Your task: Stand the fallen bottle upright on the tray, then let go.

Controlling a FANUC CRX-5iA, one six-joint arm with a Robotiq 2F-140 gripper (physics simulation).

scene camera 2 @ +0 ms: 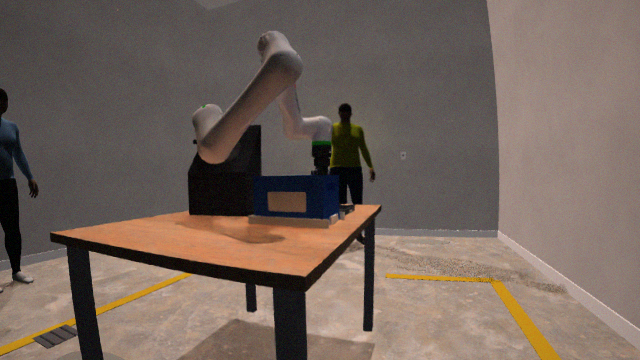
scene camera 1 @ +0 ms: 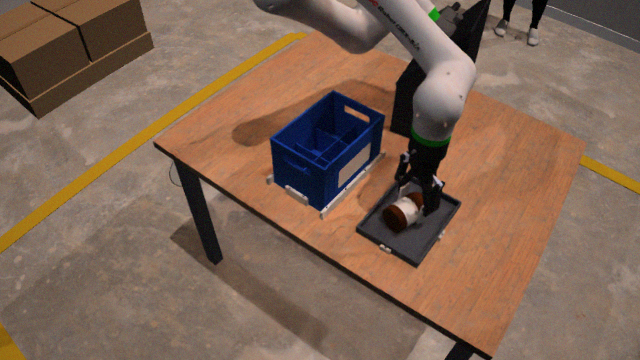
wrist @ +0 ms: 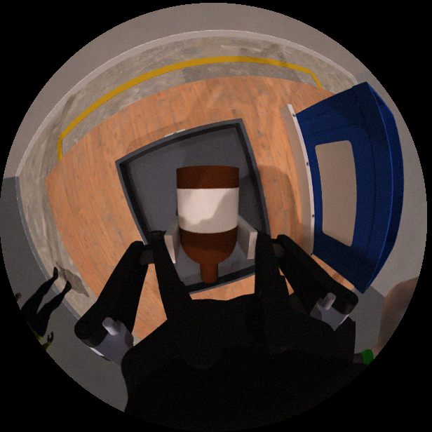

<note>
The pictures show: the gripper and a brown bottle.
The gripper is seen too in the wrist view.
</note>
